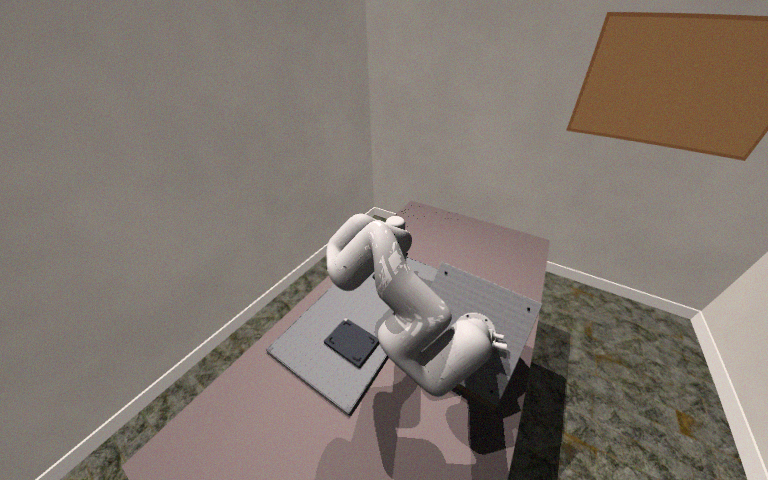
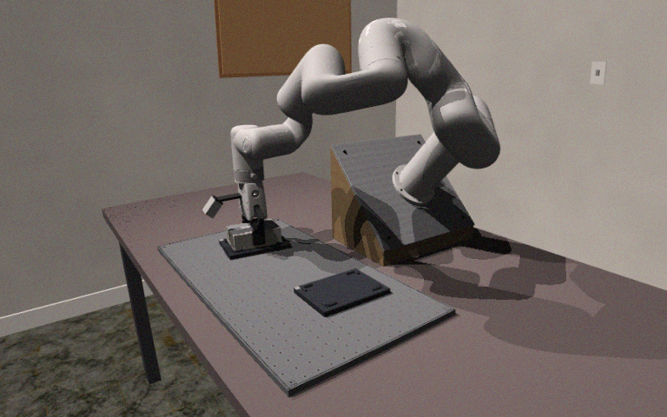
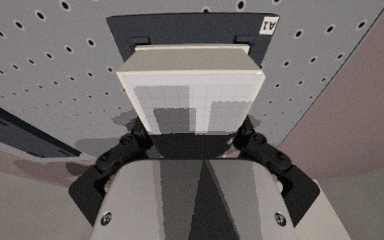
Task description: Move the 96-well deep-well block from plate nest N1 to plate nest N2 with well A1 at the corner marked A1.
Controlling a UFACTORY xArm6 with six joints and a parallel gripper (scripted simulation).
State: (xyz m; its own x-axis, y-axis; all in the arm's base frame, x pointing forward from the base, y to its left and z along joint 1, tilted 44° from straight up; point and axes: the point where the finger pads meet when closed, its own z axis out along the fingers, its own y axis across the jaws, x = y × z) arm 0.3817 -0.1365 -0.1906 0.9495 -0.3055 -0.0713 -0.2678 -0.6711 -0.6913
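The white deep-well block lies right at my hand.
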